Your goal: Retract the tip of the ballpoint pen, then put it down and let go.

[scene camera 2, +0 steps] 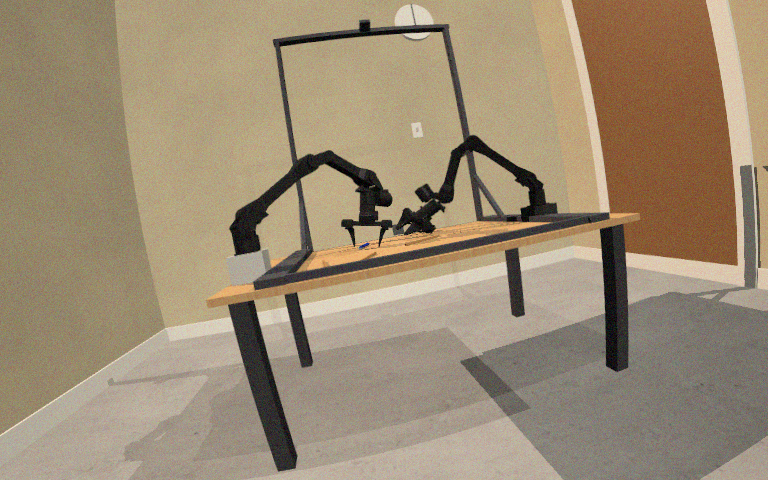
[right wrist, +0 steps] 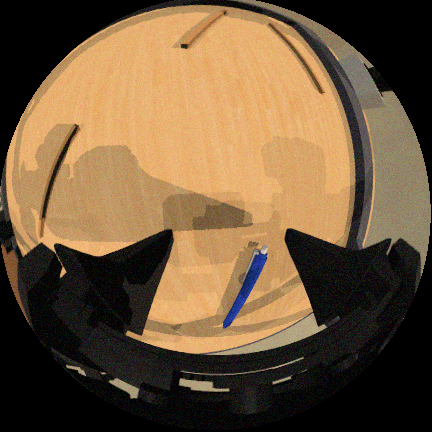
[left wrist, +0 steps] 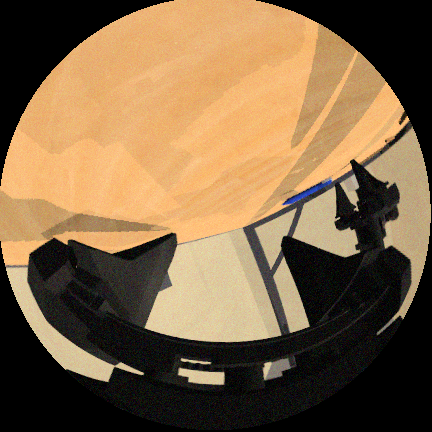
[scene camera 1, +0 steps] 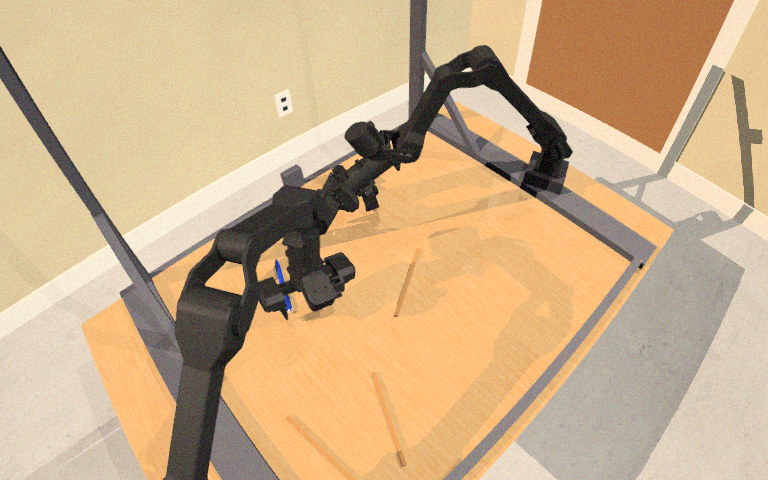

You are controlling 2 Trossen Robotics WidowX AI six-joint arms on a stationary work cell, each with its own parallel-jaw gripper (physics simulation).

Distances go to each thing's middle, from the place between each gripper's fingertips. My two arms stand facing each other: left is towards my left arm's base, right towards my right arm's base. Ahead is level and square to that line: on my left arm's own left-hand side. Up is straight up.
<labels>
My left hand is 19 cm to the left of the blue ballpoint pen (right wrist: pixel 259 259), 9 cm short of it and 2 cm above it.
Right now my right hand is 9 cm past the blue ballpoint pen and 1 cm to the right of it.
</labels>
